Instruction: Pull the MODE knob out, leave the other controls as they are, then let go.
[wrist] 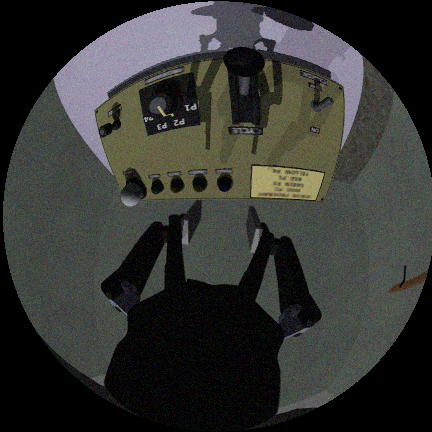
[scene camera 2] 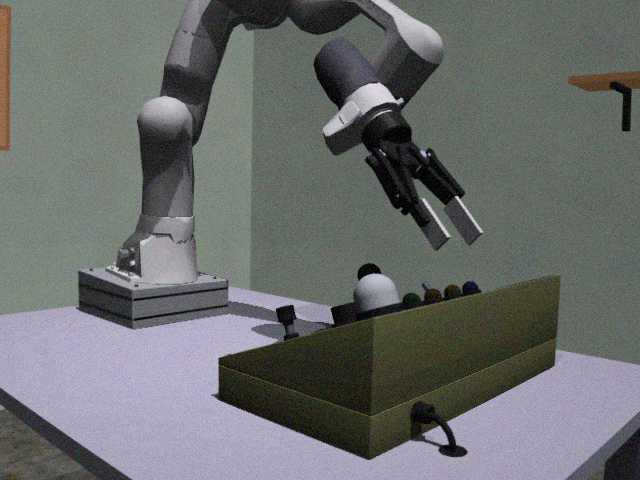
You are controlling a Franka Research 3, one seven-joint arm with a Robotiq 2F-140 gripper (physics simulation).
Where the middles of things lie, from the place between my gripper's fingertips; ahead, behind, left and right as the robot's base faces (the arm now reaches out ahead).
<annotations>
I see the olive control box (scene camera 2: 401, 369) 12 cm below my hand, 4 cm behind it and 2 cm to the right of it. From my hand the other things lie so: ball-ended lever (wrist: 245, 61): 17 cm behind, 9 cm below, 5 cm to the left.
</annotations>
